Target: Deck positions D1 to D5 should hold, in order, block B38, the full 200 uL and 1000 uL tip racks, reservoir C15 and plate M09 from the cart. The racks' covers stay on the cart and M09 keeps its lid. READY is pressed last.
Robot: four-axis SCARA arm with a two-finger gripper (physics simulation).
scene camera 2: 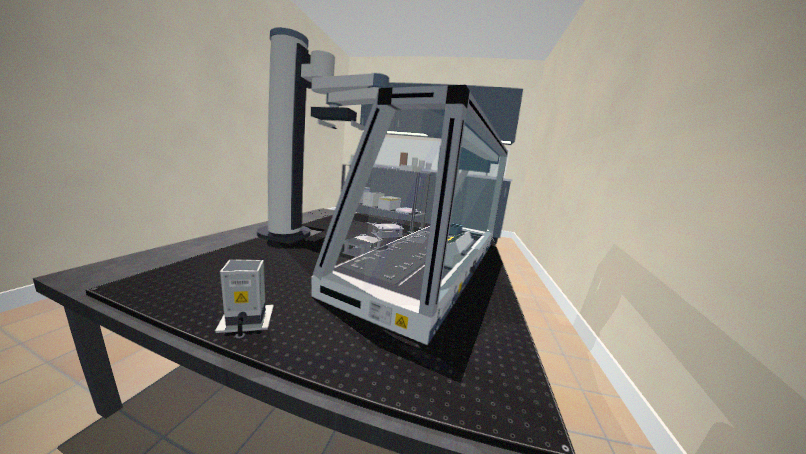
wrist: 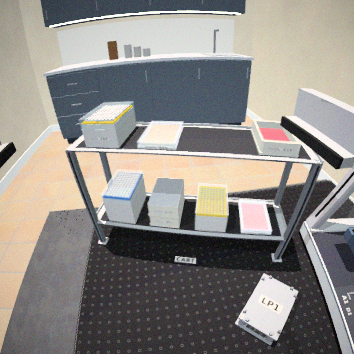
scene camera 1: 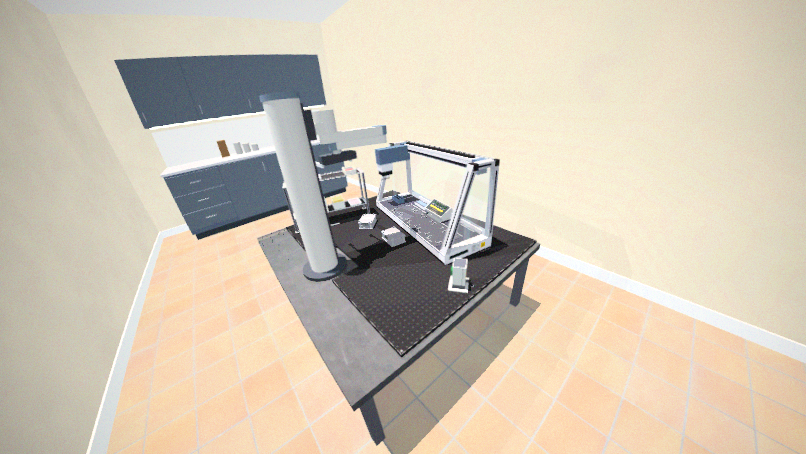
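Observation:
My gripper (scene camera 1: 338, 164) (scene camera 2: 342, 125) (wrist: 146, 111) is open and empty, high up facing the cart (wrist: 86, 195). In the wrist view its top shelf holds a yellow-banded tip rack (wrist: 108, 125) under a clear cover, a flat peach plate (wrist: 161, 134) and a red-filled reservoir (wrist: 276, 138). Below stand a blue-edged tip rack (wrist: 124, 197), grey blocks (wrist: 166, 202), a yellow-topped rack (wrist: 212, 206) and a pink plate (wrist: 255, 216). Their labels are unreadable. A blue block (scene camera 1: 399, 198) (wrist: 351, 235) sits at the deck's far end; its exact position is unclear.
The LP1 stand (wrist: 270, 304) (scene camera 1: 367, 221) is before the cart, with another stand (scene camera 1: 393, 236) nearby. A framed enclosure (scene camera 1: 461, 211) (scene camera 2: 442, 214) surrounds the deck, with a screen (scene camera 1: 438, 208). A white box (scene camera 1: 460, 273) (scene camera 2: 242, 290) stands near the table's edge.

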